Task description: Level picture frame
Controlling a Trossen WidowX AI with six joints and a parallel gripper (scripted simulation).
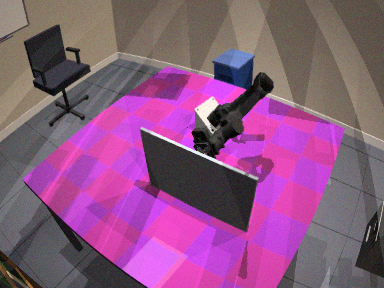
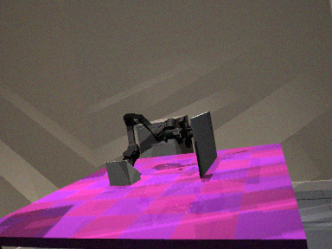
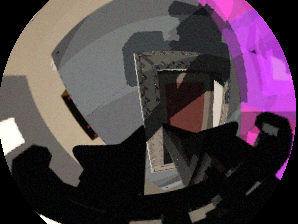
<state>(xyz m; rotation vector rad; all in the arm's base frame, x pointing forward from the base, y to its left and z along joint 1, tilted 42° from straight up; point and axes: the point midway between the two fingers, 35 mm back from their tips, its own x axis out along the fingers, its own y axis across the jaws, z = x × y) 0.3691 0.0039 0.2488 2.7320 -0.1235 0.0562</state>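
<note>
Right now the picture frame is 20 mm to the left of my gripper tip and 50 mm below it. From my gripper tip the other things lie so: grey wall panel (20 mm ahead, 10 mm to the left, 60 mm below).
</note>
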